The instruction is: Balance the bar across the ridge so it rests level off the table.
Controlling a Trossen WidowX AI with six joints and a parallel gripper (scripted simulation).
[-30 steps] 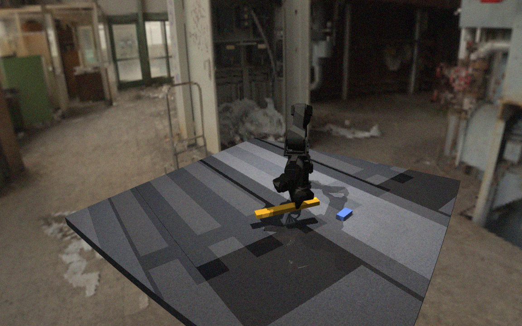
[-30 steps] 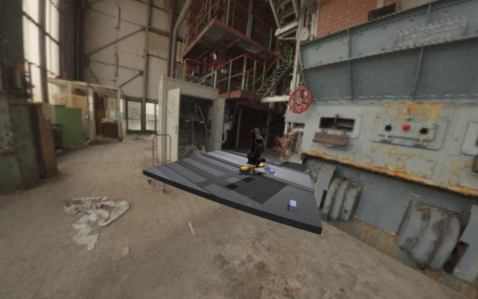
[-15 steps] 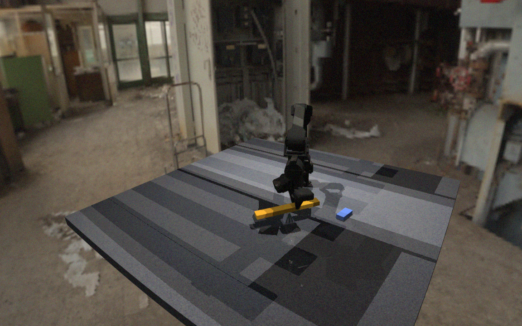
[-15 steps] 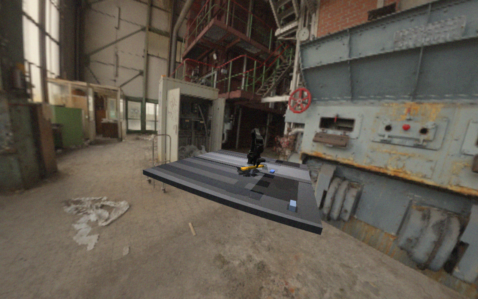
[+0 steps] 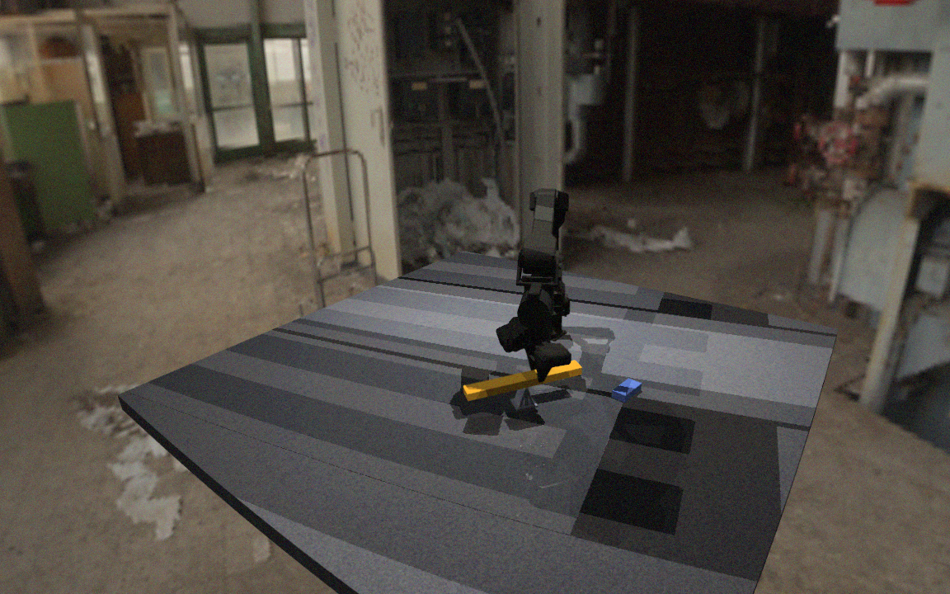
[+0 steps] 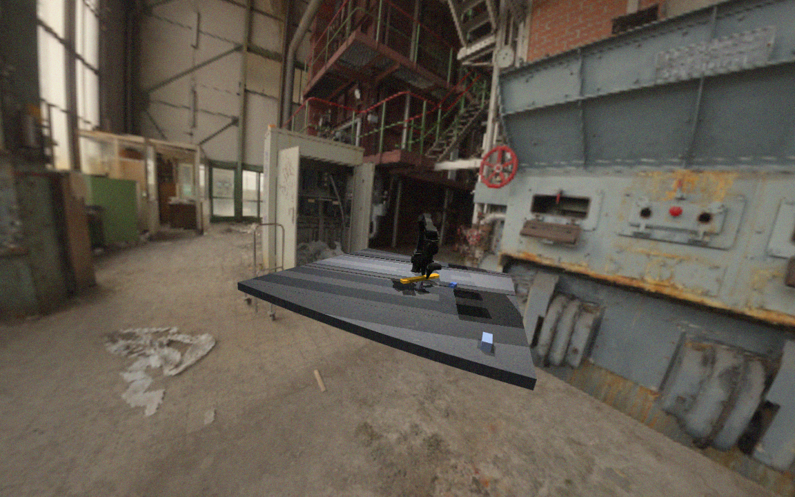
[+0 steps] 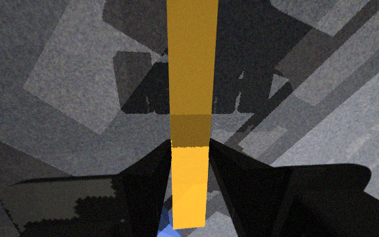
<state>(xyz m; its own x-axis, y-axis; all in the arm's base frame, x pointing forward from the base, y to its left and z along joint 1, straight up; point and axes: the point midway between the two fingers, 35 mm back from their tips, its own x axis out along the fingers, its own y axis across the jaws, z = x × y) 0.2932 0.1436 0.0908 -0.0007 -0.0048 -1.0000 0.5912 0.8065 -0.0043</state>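
Right now the bar is 2 cm to the right of my gripper tip and 2 cm ahead of it. From my gripper tip the other things lie so: light blue cube (45 cm ahead, 36 cm to the left, 4 cm below); then flat blue block (14 cm to the left, 13 cm behind, 5 cm below).
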